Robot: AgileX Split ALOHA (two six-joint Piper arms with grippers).
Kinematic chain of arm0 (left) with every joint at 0, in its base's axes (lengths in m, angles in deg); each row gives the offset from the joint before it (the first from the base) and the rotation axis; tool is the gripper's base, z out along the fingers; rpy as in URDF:
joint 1: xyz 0 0 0.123 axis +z
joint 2: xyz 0 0 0 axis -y
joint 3: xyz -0.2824 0 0.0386 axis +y
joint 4: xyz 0.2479 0 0.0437 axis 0.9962 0 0.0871
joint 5: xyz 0 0 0 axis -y
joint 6: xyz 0.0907 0 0.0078 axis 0.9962 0 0.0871
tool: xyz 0 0 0 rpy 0 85 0
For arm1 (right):
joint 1: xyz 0 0 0.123 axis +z
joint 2: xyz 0 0 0 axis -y
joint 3: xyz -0.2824 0 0.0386 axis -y
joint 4: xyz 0.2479 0 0.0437 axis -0.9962 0 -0.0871
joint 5: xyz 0 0 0 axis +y
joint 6: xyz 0.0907 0 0.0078 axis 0.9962 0 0.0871
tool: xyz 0 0 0 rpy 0 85 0
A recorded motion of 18 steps. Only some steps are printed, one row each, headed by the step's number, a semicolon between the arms.
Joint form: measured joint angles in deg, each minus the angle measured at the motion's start. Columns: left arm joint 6, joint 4, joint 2, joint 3, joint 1, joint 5; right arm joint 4, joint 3, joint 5, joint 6, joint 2, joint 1.
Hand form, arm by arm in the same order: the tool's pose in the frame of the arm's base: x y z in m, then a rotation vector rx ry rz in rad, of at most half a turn. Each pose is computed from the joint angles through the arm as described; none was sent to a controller.
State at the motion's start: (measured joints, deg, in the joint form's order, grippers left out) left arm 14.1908 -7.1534 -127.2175 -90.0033 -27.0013 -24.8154; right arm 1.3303 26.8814 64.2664 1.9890 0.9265 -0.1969
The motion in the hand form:
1: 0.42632 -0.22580 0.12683 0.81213 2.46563 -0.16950; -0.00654 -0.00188 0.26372 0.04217 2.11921 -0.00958
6: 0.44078 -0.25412 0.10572 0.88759 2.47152 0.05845; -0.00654 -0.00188 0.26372 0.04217 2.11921 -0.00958
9: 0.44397 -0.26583 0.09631 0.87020 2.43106 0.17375; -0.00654 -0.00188 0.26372 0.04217 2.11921 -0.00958
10: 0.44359 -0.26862 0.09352 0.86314 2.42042 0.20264; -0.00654 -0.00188 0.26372 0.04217 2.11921 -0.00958
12: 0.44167 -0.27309 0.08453 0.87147 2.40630 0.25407; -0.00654 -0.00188 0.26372 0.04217 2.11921 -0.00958
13: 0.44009 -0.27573 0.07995 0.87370 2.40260 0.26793; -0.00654 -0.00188 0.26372 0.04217 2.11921 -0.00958
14: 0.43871 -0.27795 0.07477 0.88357 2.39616 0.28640; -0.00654 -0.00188 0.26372 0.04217 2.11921 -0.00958
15: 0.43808 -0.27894 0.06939 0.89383 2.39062 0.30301; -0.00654 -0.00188 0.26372 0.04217 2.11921 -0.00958
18: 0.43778 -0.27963 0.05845 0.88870 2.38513 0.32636; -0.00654 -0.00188 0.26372 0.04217 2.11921 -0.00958
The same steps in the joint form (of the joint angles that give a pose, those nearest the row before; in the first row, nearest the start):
1: -1.71 2.53 -2.25 -3.00 -0.51 -2.04; 0.00 0.00 0.00 0.00 0.00 0.00
6: -16.20 21.72 -10.39 -14.21 -4.40 -9.06; 0.00 0.00 0.00 0.00 0.00 0.00
9: -25.86 32.67 -13.24 -17.06 -6.38 -9.78; 0.00 0.00 0.00 0.00 0.00 0.00
10: -28.67 35.65 -13.81 -17.35 -6.94 -9.92; 0.00 0.00 0.00 0.00 0.00 0.00
12: -32.45 40.26 -15.10 -17.55 -7.89 -10.24; 0.00 0.00 0.00 0.00 0.00 0.00
13: -34.00 41.81 -15.69 -17.55 -8.36 -10.24; 0.00 0.00 0.00 0.00 0.00 0.00
14: -35.28 43.52 -16.35 -17.55 -8.78 -10.24; 0.00 0.00 0.00 0.00 0.00 0.00
15: -36.24 44.99 -17.02 -17.55 -9.02 -10.14; 0.00 0.00 0.00 0.00 0.00 0.00
18: -39.26 47.96 -18.40 -17.55 -9.30 -9.75; 0.00 0.00 0.00 0.00 0.00 0.00

